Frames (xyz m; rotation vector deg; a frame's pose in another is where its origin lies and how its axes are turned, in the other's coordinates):
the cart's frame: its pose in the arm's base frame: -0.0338 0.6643 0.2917 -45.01 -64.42 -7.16
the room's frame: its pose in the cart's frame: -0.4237 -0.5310 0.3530 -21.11 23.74 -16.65
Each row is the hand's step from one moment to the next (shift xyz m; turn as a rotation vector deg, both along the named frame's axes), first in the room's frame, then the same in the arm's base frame.
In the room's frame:
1: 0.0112 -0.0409 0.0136 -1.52 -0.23 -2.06
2: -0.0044 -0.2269 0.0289 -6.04 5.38 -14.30
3: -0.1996 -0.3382 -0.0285 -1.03 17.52 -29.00
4: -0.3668 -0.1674 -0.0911 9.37 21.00 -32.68
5: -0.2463 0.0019 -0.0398 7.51 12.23 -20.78
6: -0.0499 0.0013 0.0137 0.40 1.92 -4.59
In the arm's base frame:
1: -0.0319 -0.0094 0.0296 -0.29 -1.57 -2.02
2: -0.1954 -0.0785 0.0894 5.87 -8.60 -12.71
3: -0.3640 -0.1383 -0.0582 22.79 -16.75 -18.68
4: -0.2882 -0.0788 -0.2857 31.90 -20.51 -12.61
5: -0.1074 0.0181 -0.2245 20.13 -13.88 -6.30
6: -0.0278 0.0229 -0.0372 3.19 -3.16 -2.17

